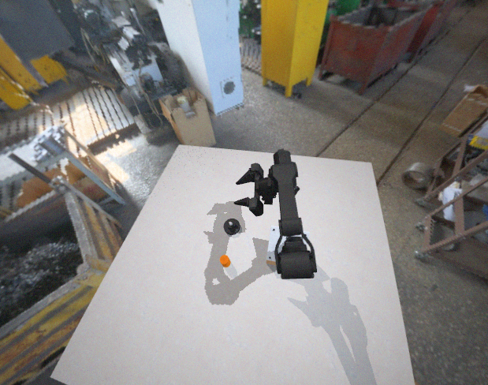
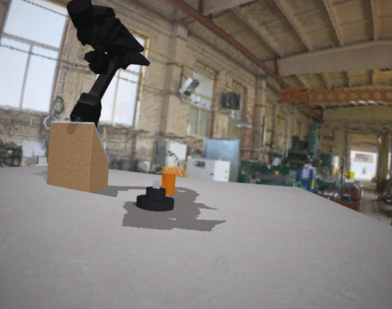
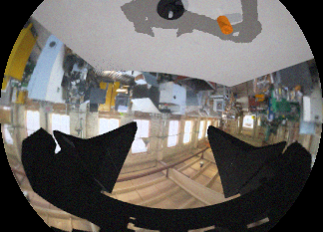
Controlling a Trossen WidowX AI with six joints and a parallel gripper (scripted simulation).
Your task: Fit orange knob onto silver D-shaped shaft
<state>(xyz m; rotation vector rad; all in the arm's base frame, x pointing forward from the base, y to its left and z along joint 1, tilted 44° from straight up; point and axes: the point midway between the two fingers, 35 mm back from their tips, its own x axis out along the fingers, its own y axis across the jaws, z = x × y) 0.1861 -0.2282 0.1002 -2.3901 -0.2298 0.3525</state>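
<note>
Right now my gripper tip is 300 mm above the orange knob, 170 mm to the right of it and 60 mm short of it. Also, from my gripper tip: black round pedestal 320 mm below, 60 mm ahead, 10 mm to the right.
</note>
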